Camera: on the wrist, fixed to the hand. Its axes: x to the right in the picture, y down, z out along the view.
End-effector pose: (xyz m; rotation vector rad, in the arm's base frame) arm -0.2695 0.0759 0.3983 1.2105 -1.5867 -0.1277
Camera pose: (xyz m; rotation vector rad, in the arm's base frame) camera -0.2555 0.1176 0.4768 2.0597 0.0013 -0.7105
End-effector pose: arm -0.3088 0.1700 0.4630 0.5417 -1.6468 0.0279
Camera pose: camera -0.2729 0.2361 0.5123 1.5716 -0.4686 -0.8621
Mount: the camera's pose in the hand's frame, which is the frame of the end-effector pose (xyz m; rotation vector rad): 0.0230 0.0600 -0.0630 0.0536 0.4630 -1.5439
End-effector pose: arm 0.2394 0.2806 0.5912 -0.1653 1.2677 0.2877
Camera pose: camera 0.1698 0.3229 0.5529 -1.1245 1.2519 -1.1632
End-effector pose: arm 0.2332 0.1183 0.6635 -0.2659 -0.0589 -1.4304
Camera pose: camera 0.2880 0.0893 0.5983 0.2638 0.1093 -2.9809
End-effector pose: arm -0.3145 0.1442 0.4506 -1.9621 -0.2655 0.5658
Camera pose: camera -0.2669 0.0775 0.4133 -1.2373 -1.2445 -0.8468
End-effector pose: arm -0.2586 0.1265 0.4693 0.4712 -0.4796 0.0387
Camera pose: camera -0.2194 0.2064 0.4561 0.7574 0.4281 -1.2994
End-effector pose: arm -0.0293 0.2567 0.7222 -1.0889 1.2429 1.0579
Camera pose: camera -0.0982 0.2053 0.6955 -1.7702 0.3986 -0.4234
